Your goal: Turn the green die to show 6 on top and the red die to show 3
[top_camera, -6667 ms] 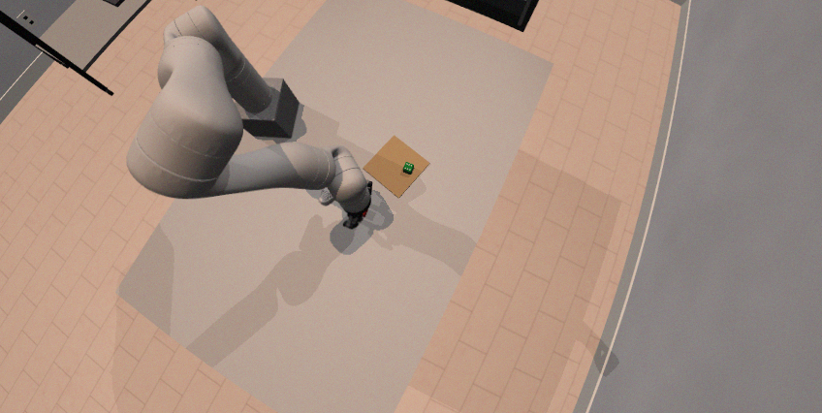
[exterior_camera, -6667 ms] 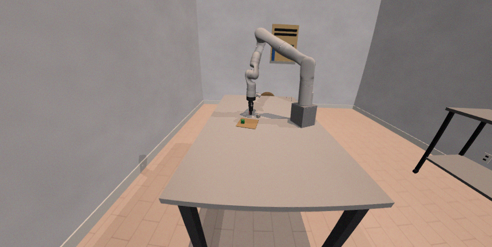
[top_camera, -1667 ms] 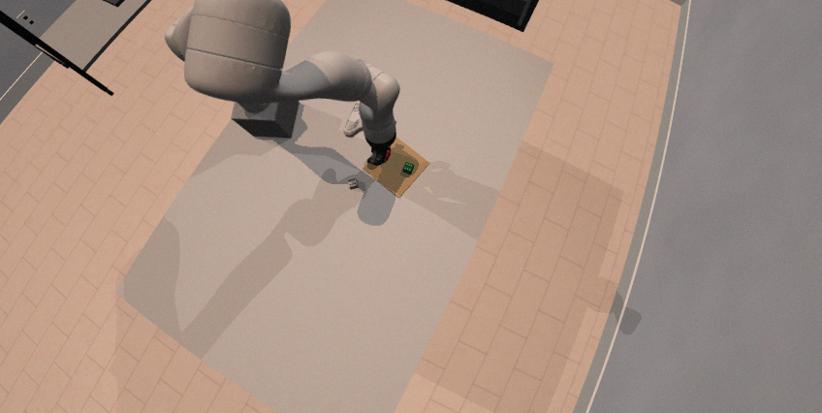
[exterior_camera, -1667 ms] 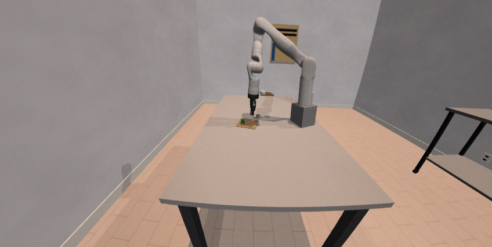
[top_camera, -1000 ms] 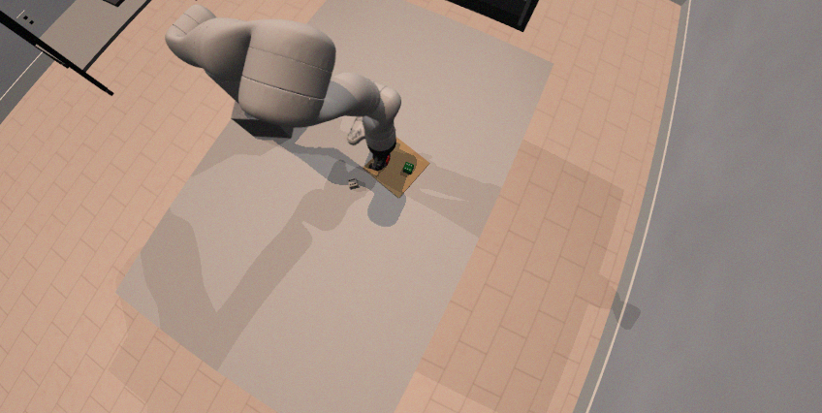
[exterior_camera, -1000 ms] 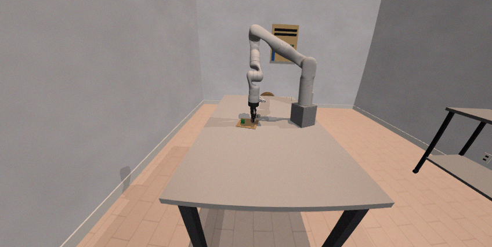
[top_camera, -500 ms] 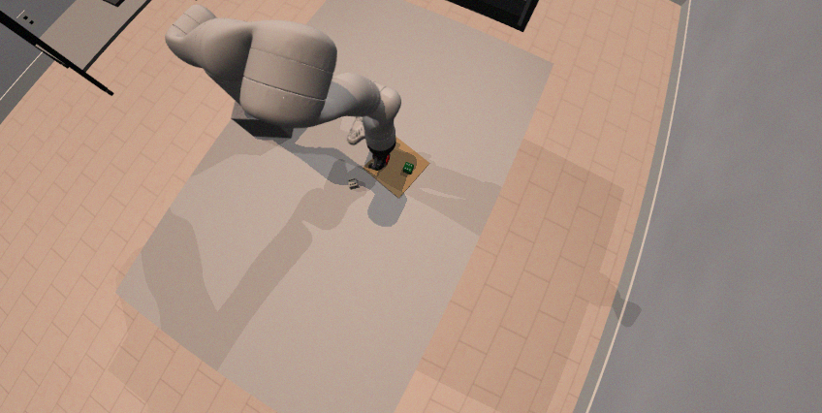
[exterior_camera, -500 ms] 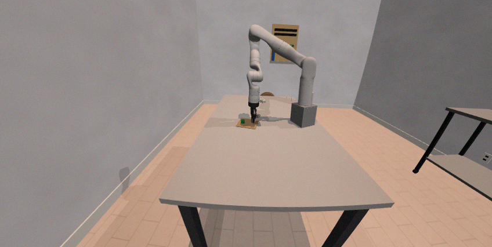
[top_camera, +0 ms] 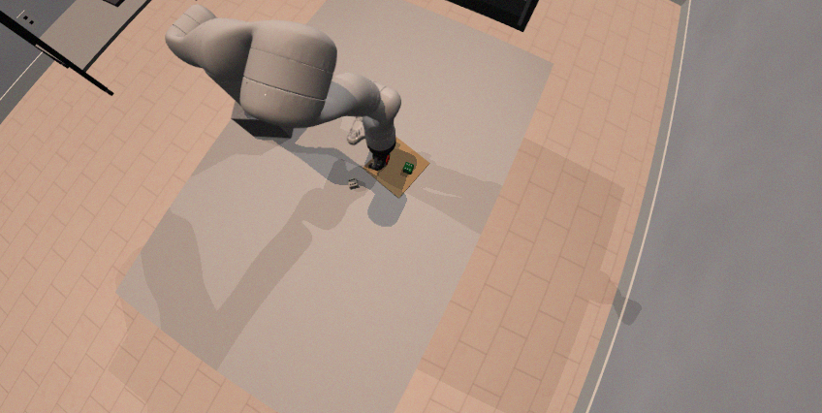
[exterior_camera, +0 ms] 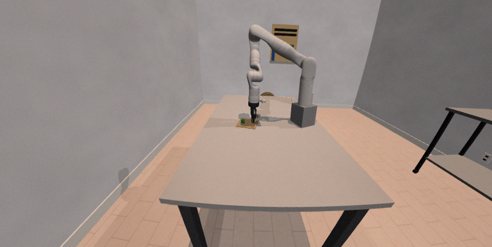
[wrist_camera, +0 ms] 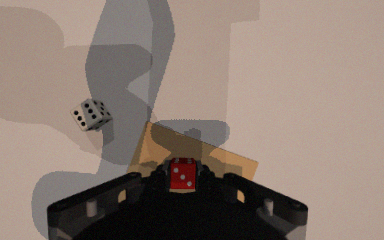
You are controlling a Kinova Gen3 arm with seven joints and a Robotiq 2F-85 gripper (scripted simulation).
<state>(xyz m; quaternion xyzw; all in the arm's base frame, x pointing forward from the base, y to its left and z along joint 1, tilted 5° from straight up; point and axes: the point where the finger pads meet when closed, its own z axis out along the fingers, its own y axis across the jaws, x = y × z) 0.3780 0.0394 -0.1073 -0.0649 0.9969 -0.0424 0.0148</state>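
Now: the red die 1 cm below my hand. Round my hand: white die (10 cm to the right, 4 cm behind, 2 cm below); green die (7 cm ahead, 1 cm to the left, 1 cm below); tan mat (4 cm ahead, 3 cm below, 1 cm to the left).
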